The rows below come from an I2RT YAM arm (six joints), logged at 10 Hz.
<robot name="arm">
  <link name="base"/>
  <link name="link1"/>
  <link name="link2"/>
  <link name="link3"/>
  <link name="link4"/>
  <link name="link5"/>
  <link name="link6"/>
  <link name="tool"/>
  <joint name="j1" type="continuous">
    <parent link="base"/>
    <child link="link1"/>
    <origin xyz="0 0 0.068" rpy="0 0 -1.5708"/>
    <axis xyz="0 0 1"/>
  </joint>
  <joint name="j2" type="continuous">
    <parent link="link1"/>
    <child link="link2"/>
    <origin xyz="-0.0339 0.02 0.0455" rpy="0 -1.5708 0"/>
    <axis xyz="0 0 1"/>
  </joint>
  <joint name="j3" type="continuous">
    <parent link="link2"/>
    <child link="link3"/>
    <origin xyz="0 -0.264 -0.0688" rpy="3.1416 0 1.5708"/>
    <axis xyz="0 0 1"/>
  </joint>
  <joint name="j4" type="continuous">
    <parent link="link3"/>
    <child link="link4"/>
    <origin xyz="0.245 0.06 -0.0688" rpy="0 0 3.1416"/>
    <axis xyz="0 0 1"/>
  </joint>
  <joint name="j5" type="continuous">
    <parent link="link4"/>
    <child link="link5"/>
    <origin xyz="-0.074 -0.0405 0.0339" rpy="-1.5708 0 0"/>
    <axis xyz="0 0 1"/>
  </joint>
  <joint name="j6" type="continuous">
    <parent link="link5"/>
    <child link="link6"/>
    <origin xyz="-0.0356 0 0.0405" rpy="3.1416 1.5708 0"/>
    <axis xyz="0 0 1"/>
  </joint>
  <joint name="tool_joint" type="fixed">
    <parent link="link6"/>
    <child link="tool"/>
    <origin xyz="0 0 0" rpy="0 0 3.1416"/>
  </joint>
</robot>
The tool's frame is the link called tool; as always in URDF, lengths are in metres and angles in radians. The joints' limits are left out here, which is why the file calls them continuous.
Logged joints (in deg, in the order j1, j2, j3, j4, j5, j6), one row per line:
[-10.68 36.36 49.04 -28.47 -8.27 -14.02]
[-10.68 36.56 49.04 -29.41 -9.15 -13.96]
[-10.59 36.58 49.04 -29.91 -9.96 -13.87]
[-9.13 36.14 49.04 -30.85 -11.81 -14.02]
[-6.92 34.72 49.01 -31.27 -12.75 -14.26]
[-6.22 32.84 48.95 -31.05 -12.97 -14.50]
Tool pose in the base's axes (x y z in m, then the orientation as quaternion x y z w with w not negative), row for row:
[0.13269 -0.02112 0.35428 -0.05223 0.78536 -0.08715 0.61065]
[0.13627 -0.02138 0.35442 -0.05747 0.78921 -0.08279 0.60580]
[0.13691 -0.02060 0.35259 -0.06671 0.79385 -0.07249 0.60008]
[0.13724 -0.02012 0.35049 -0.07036 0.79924 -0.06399 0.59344]
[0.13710 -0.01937 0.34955 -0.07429 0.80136 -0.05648 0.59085]
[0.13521 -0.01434 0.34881 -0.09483 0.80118 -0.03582 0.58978]
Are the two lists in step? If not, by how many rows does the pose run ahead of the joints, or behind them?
The pose runs 2 rows behind the joints: the pose in row i belongs to the joints in row i - 2.
